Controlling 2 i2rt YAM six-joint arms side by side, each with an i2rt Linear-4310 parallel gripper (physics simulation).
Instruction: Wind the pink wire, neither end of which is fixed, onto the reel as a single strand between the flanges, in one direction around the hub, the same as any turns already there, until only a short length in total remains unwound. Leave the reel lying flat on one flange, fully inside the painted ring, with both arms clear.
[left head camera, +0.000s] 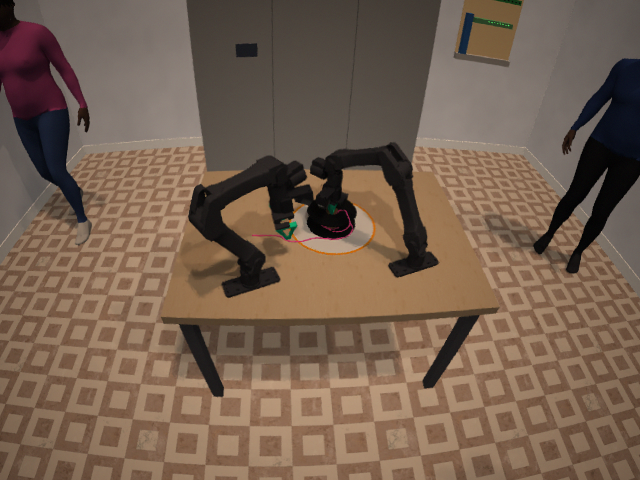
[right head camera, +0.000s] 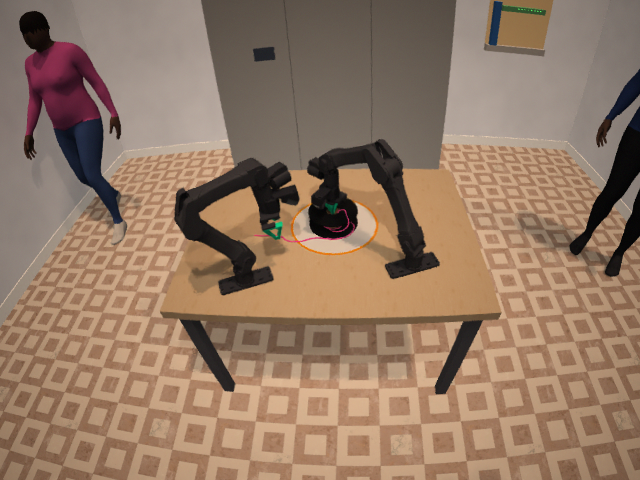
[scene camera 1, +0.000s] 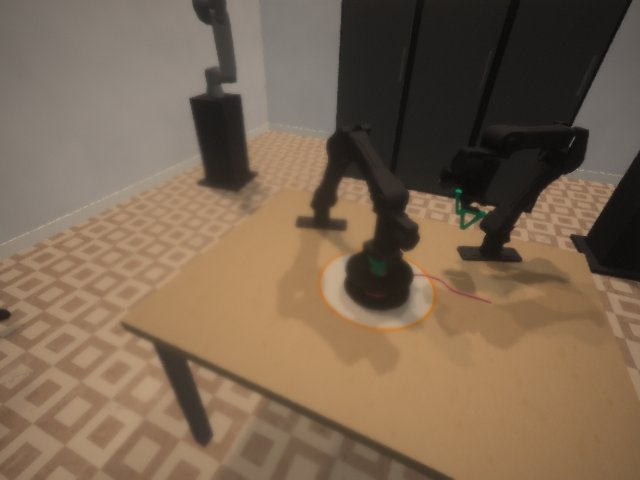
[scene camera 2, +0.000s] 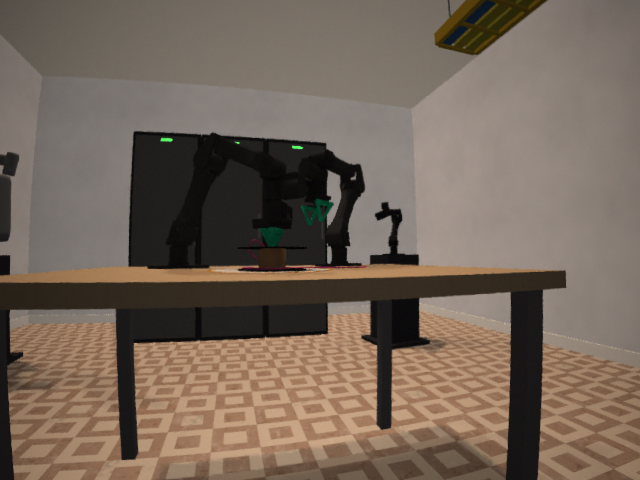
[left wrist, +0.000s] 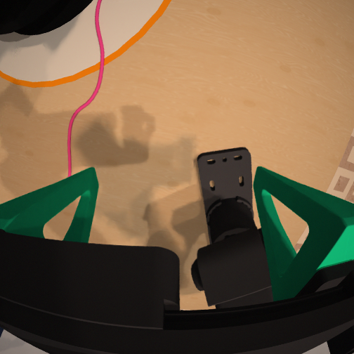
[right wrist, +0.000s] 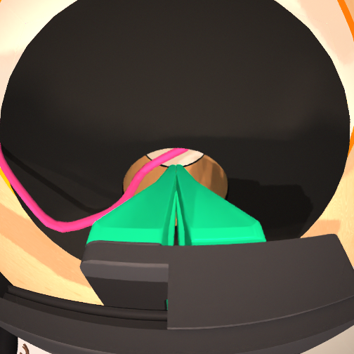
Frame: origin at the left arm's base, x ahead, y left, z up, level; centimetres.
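Where they show: left gripper, fingertip midpoint: (left head camera: 285, 229) (right head camera: 276, 229) (scene camera 1: 459, 221) (scene camera 2: 315, 223); right gripper, fingertip midpoint: (left head camera: 331, 214) (right head camera: 333, 213) (scene camera 1: 378, 275) (scene camera 2: 272, 254); left arm's base at its link origin: (left head camera: 251, 282) (right head camera: 245, 281) (scene camera 1: 488, 254) (scene camera 2: 339, 265); right arm's base at its link origin: (left head camera: 413, 264) (right head camera: 412, 265) (scene camera 1: 321, 224) (scene camera 2: 178, 268).
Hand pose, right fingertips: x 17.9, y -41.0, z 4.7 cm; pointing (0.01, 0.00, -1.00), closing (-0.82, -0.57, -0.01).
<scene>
Things, the pixels of their top centre, and the offset from my right fingertips. "*": a spot on its surface instead. Level surfaces: height alone.
- black reel at its top centre: (scene camera 2: 272, 247) (scene camera 1: 379, 270) (right head camera: 332, 210) (left head camera: 332, 210) dx -0.1, dy +0.0, dz +1.9 cm
- pink wire at a spot on its surface: (scene camera 1: 454, 290) * dx +1.1, dy +23.3, dz -4.2 cm
- wooden table at its surface level: dz -4.6 cm
The black reel (left head camera: 316, 227) (scene camera 2: 279, 258) (right wrist: 175, 75) lies flat inside the orange painted ring (left head camera: 336, 253) (scene camera 1: 382, 329) (left wrist: 40, 85). The pink wire (left head camera: 315, 239) (scene camera 1: 454, 290) (left wrist: 103, 55) (right wrist: 62, 226) has a tail crossing the ring onto the table. Another part loops over the upper flange into the hub's opening; turns on the hub are mostly hidden. My right gripper (left head camera: 331, 210) (scene camera 2: 272, 245) (right wrist: 175, 173) is shut, tips at the hub's opening, with wire passing behind them. My left gripper (left head camera: 287, 231) (scene camera 2: 315, 222) (left wrist: 175, 175) is open and empty above the table, beside the ring.
The wooden table (left head camera: 320, 294) (scene camera 1: 248, 330) carries both arm bases, the left base (left head camera: 250, 282) and the right base (left head camera: 413, 264). Both forearms reach inward close together over the table. Two people and grey cabinets (left head camera: 310, 77) stand beyond it.
</scene>
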